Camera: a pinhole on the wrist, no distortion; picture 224 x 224 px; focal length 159.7 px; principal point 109.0 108.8 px. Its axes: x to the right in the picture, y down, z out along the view. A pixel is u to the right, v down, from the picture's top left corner.
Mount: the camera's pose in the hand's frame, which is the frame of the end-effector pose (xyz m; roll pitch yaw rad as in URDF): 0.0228 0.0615 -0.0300 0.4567 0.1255 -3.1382
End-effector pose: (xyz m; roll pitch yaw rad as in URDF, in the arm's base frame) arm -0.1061 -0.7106 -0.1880 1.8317 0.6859 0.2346
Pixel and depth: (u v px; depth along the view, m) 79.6 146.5 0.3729
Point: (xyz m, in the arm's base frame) 0.0462 -1.0600 -0.1756
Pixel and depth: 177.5 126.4 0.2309
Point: -0.0805 -0.9148 -0.0528
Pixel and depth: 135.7 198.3 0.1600
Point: -0.0827 -0.8660 -0.1623
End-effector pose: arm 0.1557 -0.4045 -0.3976 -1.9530 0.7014 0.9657
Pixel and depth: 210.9 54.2 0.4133
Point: -0.1967 -0.7597 -0.5491
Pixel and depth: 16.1 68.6 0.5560
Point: -0.1338 -0.3824 -1.0169
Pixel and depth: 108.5 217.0 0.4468
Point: -0.3127 -0.2567 -0.5033
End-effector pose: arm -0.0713 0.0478 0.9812 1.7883 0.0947 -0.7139
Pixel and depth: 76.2 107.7 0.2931
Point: -0.2036 -0.1996 1.1128
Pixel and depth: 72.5 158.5 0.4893
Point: -0.3470 -0.3818 1.0069
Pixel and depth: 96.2 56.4 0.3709
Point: -0.2470 -0.2193 1.2507
